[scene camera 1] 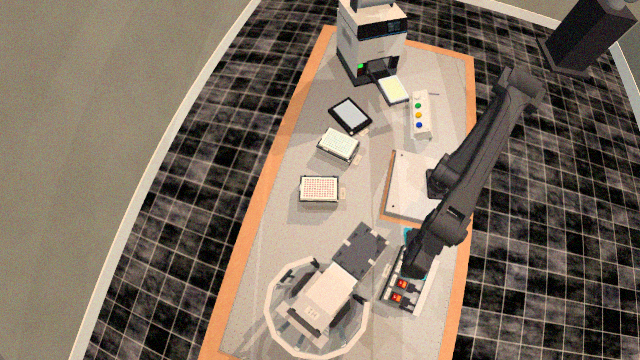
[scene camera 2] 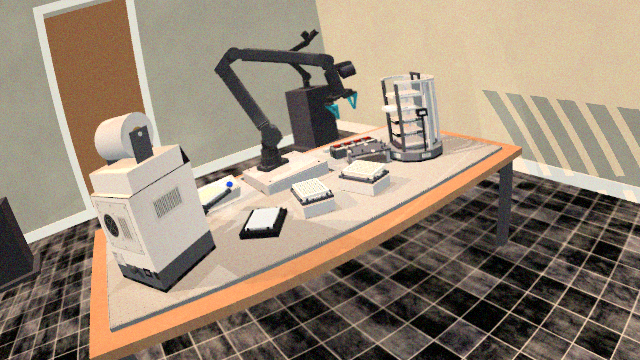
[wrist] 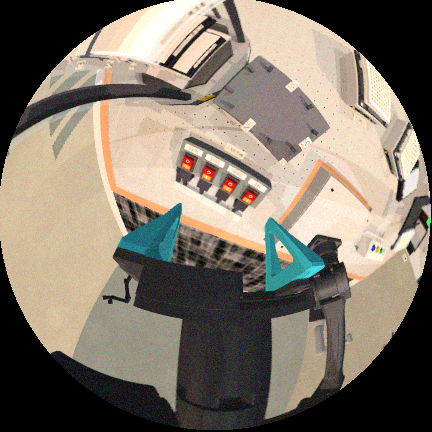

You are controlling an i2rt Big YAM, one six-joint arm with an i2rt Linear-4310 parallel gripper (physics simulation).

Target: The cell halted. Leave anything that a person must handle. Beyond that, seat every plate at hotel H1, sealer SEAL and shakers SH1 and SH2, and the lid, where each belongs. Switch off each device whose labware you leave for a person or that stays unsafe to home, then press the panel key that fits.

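Frame: origin at the arm's base, x right, y back, z down, level; centimetres.
Seen in the pictures: gripper, fingertip midpoint: [scene camera 2: 346, 113] [wrist: 226, 214]; arm's base, origin of the base link: [scene camera 1: 436, 184] [scene camera 2: 273, 165] [wrist: 322, 244].
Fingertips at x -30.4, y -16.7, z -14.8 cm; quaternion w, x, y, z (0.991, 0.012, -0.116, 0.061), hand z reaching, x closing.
Pixels of each thing's top centre, then the offset from my fingertips to it. "spot": a spot on its surface instead.
- power strip, surface spot: [wrist: 219, 178] spot: dx -4.1, dy +3.6, dz +14.6 cm
- red-welled plate, middle of its top: [scene camera 2: 363, 166] [scene camera 1: 318, 187] dx +24.8, dy -28.2, dz +10.9 cm
- pale-green-welled plate, middle of its top: [scene camera 2: 309, 187] [scene camera 1: 338, 142] dx +44.0, dy -22.3, dz +11.7 cm
- pale lid-like piece, middle of its top: [scene camera 2: 262, 217] [scene camera 1: 350, 113] dx +60.9, dy -18.1, dz +15.8 cm
- yellowish plate, middle of its top: [scene camera 2: 205, 191] [scene camera 1: 393, 86] dx +70.1, dy -0.4, dz +7.0 cm
- sealer, middle of its top: [scene camera 2: 121, 115] dx +94.1, dy -11.2, dz -27.0 cm
- key panel, middle of its top: [scene camera 2: 209, 185] [scene camera 1: 424, 108] [wrist: 376, 257] dx +62.7, dy +13.1, dz +10.3 cm
- dark grey nest, middle of its top: [wrist: 276, 106] [scene camera 1: 361, 249] [scene camera 2: 366, 144] dx +4.1, dy -12.2, dz +11.0 cm
My gripper [scene camera 1: 411, 255] [scene camera 2: 345, 113] [wrist: 226, 214] is open and empty, above the power strip [scene camera 2: 352, 145] [wrist: 219, 178] with its red rocker switches; the arm hides part of the strip in scene camera 1. A red-welled plate [scene camera 1: 319, 188] [scene camera 2: 364, 171] [wrist: 377, 90] and a pale-green-welled plate [scene camera 1: 339, 144] [scene camera 2: 311, 190] sit on shaker blocks. A pale lid-like piece [scene camera 1: 350, 114] [scene camera 2: 263, 219] lies on a black holder. A yellowish plate [scene camera 1: 393, 89] is on the tray of the sealer [scene camera 1: 372, 45] [scene camera 2: 160, 200]. The round hotel [scene camera 1: 327, 295] [scene camera 2: 412, 120] holds stacked shelves. The key panel [scene camera 1: 421, 131] has coloured keys.
A dark grey nest [scene camera 1: 361, 247] [wrist: 280, 107] with corner posts lies between the hotel and the arm's base plate [scene camera 1: 410, 185] [scene camera 2: 285, 172] [wrist: 345, 200]. The tall hotel posts stand close beside the power strip. A dark pedestal [scene camera 1: 582, 40] [scene camera 2: 312, 120] stands off the table.
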